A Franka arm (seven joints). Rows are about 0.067 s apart.
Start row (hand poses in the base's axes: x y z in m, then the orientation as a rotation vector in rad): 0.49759, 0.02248, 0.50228, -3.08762, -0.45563, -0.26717
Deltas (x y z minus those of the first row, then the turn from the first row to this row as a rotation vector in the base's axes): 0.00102, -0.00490, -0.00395, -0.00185, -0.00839, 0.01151; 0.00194, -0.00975, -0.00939, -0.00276, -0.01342, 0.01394; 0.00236, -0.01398, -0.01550, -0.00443, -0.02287, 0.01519; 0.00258, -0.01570, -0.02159, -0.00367, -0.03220, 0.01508; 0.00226, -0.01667, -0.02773, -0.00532, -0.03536, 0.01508; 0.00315, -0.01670, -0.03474, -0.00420, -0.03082, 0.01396; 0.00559, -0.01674, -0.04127, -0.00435, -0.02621, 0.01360; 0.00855, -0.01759, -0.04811, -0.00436, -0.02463, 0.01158; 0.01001, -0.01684, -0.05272, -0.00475, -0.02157, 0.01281; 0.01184, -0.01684, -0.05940, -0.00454, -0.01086, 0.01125; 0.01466, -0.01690, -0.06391, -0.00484, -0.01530, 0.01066; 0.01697, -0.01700, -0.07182, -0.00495, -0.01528, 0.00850; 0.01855, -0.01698, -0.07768, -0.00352, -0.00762, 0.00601; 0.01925, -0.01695, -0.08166, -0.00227, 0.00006, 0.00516; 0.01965, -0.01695, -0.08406, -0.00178, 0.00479, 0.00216; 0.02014, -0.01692, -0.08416, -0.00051, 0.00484, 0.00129
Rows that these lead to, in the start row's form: 0.49861, 0.01758, 0.49833, -3.08583, -0.47400, -0.27979; 0.49953, 0.01273, 0.49289, -3.08593, -0.47812, -0.28746; 0.49995, 0.00850, 0.48678, -3.08710, -0.48077, -0.30194; 0.50017, 0.00678, 0.48069, -3.08628, -0.48063, -0.31660; 0.49985, 0.00581, 0.47455, -3.08783, -0.48118, -0.32131; 0.50074, 0.00578, 0.46754, -3.08718, -0.47902, -0.31439; 0.50318, 0.00574, 0.46101, -3.08750, -0.47840, -0.30719; 0.50614, 0.00489, 0.45417, -3.08818, -0.47526, -0.30476; 0.50760, 0.00564, 0.44956, -3.08819, -0.47718, -0.29991; 0.50943, 0.00564, 0.44288, -3.08853, -0.47443, -0.28327; 0.51225, 0.00558, 0.43837, -3.08900, -0.47374, -0.29016; 0.51456, 0.00548, 0.43046, -3.08980, -0.47046, -0.29015; 0.51614, 0.00550, 0.42460, -3.08920, -0.46603, -0.27844; 0.51684, 0.00553, 0.42062, -3.08821, -0.46416, -0.26667; 0.51724, 0.00553, 0.41822, -3.08862, -0.45929, -0.25943; 0.51773, 0.00556, 0.41812, -3.08766, -0.45761, -0.25955
